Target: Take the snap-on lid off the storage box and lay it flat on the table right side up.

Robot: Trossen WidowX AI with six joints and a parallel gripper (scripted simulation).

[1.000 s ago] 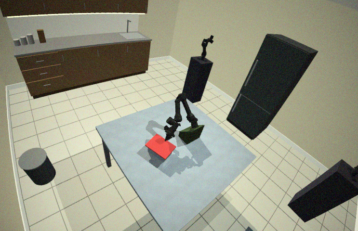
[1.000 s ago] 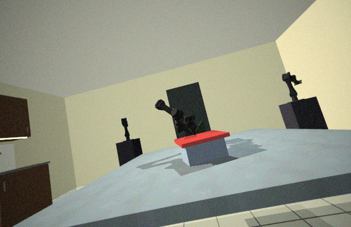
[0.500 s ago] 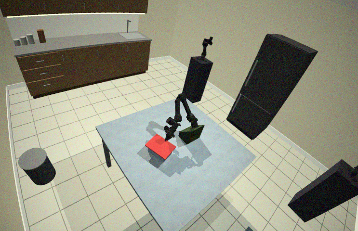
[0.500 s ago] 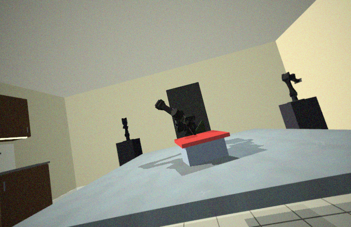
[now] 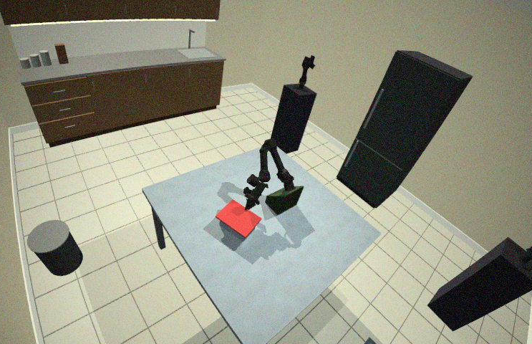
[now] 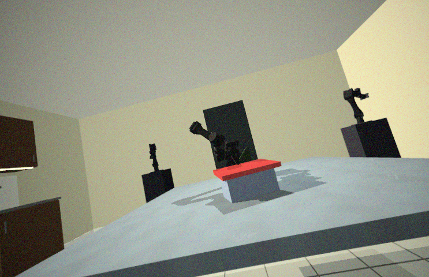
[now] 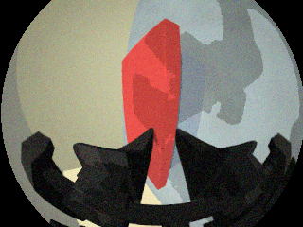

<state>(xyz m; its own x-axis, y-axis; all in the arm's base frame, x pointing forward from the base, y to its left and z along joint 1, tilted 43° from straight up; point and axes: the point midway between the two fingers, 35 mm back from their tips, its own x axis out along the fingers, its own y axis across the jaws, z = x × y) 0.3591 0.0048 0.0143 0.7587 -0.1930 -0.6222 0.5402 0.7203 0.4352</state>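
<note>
Right now my gripper tip is 7 cm short of the red lid and 3 cm to the right of it. Also, from my gripper tip: grey storage box: 6 cm below, 6 cm ahead, 3 cm to the left.
</note>
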